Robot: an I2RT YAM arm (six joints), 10 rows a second.
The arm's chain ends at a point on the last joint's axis. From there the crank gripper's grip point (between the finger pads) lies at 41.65 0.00 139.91 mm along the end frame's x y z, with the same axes.
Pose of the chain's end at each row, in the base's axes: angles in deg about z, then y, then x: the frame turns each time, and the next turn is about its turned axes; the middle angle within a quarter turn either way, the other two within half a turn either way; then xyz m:
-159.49 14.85 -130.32 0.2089 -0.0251 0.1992
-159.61 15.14 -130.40 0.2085 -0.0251 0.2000
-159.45 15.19 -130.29 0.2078 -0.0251 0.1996
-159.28 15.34 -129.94 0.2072 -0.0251 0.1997
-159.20 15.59 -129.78 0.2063 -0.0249 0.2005
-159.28 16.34 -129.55 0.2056 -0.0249 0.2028
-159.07 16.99 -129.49 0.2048 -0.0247 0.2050
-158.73 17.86 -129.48 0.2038 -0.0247 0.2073
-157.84 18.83 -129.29 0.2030 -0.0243 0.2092
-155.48 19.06 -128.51 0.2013 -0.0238 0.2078
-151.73 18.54 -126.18 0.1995 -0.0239 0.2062
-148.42 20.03 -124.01 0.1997 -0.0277 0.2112
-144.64 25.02 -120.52 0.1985 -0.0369 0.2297
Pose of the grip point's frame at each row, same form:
-159.49 14.85 -130.32 0.2303 -0.1310 0.1010
-159.61 15.14 -130.40 0.2301 -0.1307 0.1016
-159.45 15.19 -130.29 0.2298 -0.1308 0.1014
-159.28 15.34 -129.94 0.2298 -0.1312 0.1021
-159.20 15.59 -129.78 0.2295 -0.1311 0.1031
-159.28 16.34 -129.55 0.2298 -0.1311 0.1056
-159.07 16.99 -129.49 0.2305 -0.1305 0.1077
-158.73 17.86 -129.48 0.2315 -0.1298 0.1099
-157.84 18.83 -129.29 0.2338 -0.1287 0.1119
-155.48 19.06 -128.51 0.2368 -0.1279 0.1119
-151.73 18.54 -126.18 0.2413 -0.1296 0.1147
-148.42 20.03 -124.01 0.2499 -0.1330 0.1234
-144.64 25.02 -120.52 0.2620 -0.1396 0.1477

